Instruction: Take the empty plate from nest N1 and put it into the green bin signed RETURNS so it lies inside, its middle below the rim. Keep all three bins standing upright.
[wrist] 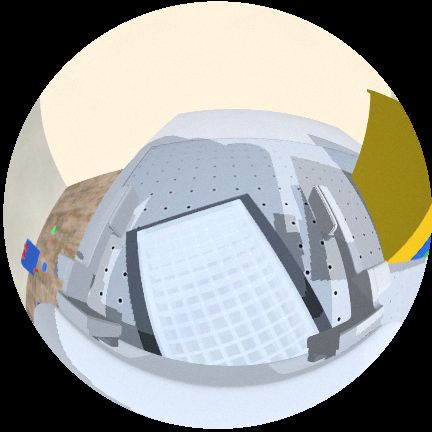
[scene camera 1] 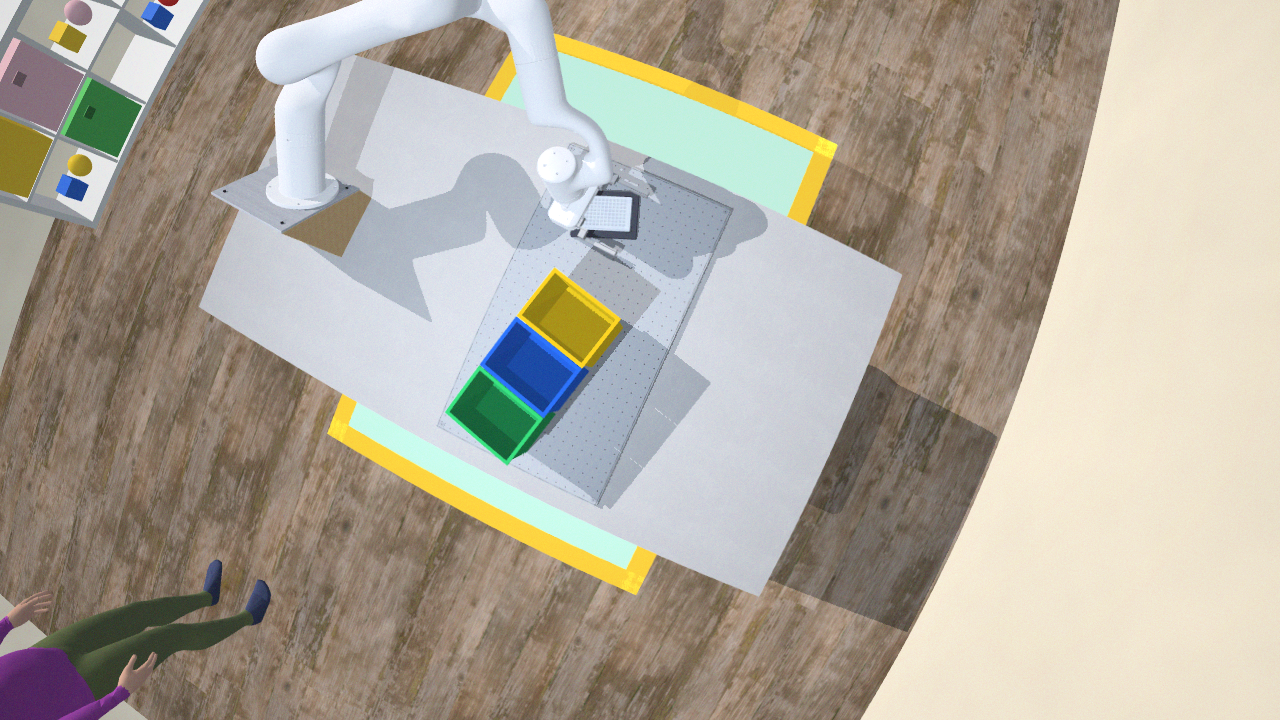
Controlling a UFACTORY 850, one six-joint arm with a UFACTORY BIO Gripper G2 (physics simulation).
My gripper shows in the wrist view and in scene camera 1. A pale plate shows in the wrist view and in scene camera 1. One and the same spot on my gripper: (wrist: 364,285) is (scene camera 1: 585,228). The same spot on the pale plate: (wrist: 216,293) is (scene camera 1: 605,212).
